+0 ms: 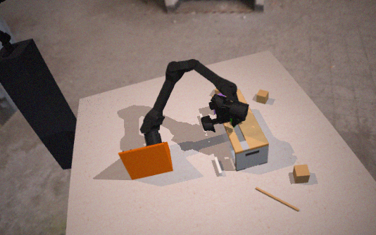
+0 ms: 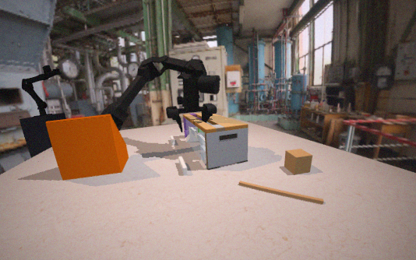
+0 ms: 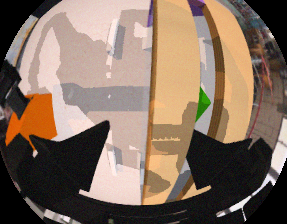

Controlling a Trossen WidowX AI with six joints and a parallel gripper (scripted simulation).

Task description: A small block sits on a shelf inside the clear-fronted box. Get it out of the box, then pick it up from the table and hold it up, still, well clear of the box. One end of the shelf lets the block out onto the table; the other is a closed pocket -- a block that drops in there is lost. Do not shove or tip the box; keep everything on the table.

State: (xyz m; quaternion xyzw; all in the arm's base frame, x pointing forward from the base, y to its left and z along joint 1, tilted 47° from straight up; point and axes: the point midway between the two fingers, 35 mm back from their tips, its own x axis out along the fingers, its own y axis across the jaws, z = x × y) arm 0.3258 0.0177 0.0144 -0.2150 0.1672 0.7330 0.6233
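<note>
Now: gripper tip 3 cm short of the box, 2 cm to the right of it and 2 cm above it. Also, from my gripper tip: thin wooden stick: 34 cm to the right, 16 cm ahead, 8 cm below; then green block: 5 cm ahead, 4 cm to the left.
</note>
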